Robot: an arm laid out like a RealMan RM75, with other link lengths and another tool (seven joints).
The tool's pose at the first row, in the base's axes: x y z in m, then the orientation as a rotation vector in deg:
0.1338, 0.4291, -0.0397, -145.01, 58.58, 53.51
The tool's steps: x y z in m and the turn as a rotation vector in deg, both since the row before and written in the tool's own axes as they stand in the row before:
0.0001, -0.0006, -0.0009, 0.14, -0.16, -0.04
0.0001, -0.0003, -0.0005, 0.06, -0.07, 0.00
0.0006, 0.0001, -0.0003, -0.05, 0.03, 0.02
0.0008, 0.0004, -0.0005, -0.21, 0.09, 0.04
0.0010, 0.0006, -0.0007, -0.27, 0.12, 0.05
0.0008, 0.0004, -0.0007, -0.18, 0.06, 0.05
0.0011, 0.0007, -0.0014, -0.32, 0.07, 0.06
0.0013, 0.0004, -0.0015, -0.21, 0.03, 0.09
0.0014, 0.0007, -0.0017, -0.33, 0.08, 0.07
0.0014, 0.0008, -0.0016, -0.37, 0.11, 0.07
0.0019, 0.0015, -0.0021, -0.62, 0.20, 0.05
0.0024, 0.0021, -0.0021, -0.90, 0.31, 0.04
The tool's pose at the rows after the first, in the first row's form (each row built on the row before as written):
0.1347, 0.4291, -0.0391, -144.79, 58.51, 53.58
0.1352, 0.4290, -0.0388, -144.69, 58.50, 53.62
0.1356, 0.4285, -0.0390, -144.75, 58.53, 53.63
0.1360, 0.4276, -0.0391, -144.97, 58.57, 53.69
0.1365, 0.4263, -0.0392, -145.26, 58.61, 53.76
0.1370, 0.4253, -0.0392, -145.44, 58.66, 53.84
0.1378, 0.4236, -0.0388, -145.73, 58.69, 54.01
0.1390, 0.4220, -0.0385, -145.90, 58.78, 54.16
0.1401, 0.4200, -0.0381, -146.21, 58.83, 54.33
0.1411, 0.4180, -0.0378, -146.57, 58.88, 54.50
0.1421, 0.4150, -0.0374, -147.20, 58.87, 54.74
0.1430, 0.4113, -0.0372, -148.14, 58.81, 55.06

